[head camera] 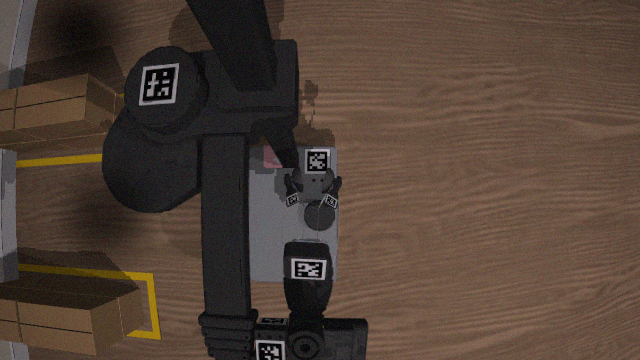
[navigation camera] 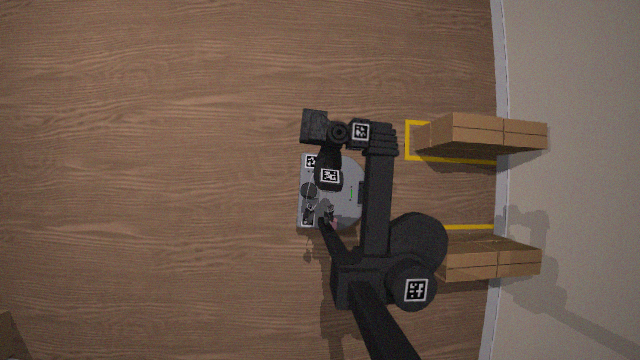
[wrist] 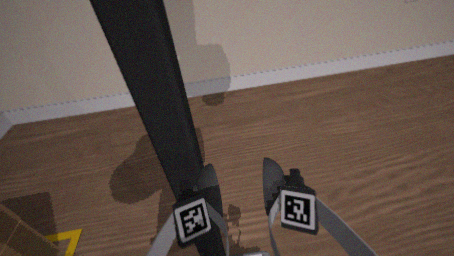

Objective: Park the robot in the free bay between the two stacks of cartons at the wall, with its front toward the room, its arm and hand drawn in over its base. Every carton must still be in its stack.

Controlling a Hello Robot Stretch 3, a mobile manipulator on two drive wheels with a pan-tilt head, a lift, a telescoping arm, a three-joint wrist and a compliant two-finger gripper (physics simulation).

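Places are measured from the robot's base along level axes (x back, y right, z up), in metres.
Pixels of known places: gripper, fingertip midpoint: [head camera: 313, 170] [navigation camera: 317, 222] [wrist: 239, 179]; robot's base, link origin: [head camera: 317, 215] [navigation camera: 308, 189].
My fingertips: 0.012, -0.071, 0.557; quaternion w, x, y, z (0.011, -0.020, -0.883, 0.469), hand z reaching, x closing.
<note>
Ahead of a thing's pixels: the offset from my fingertips to its middle, as dx, dy, dz. "spot": to the spot under its first point.
Two carton stacks stand upright at the wall, one {+0.663, +0.380, -0.287} [head camera: 55, 320] [navigation camera: 475, 136] and another {+0.684, -0.199, -0.287} [head camera: 52, 107] [navigation camera: 492, 259], with the bay between them. A corner of a carton {spot: +0.559, -0.234, -0.384} [wrist: 17, 230] shows in the wrist view. My grey base [head camera: 267, 250] [navigation camera: 350, 167] stands outside the bay on the room side, roughly in line with its mouth. Its flat, tagged edge faces the room and its rounded end faces the wall. My arm is drawn in. My gripper [head camera: 312, 181] [navigation camera: 319, 211] [wrist: 239, 179] is folded over the base, open and empty. My mast and head hide part of the second stack's near end.
Yellow floor lines [head camera: 60, 161] [navigation camera: 470, 227] [wrist: 75, 240] run beside the stacks. The wall [navigation camera: 575, 65] [wrist: 310, 30] with its pale baseboard [head camera: 9, 215] [wrist: 280, 79] closes the bay's far end. A brown object [navigation camera: 11, 340] shows at the lower left of the navigation view.
</note>
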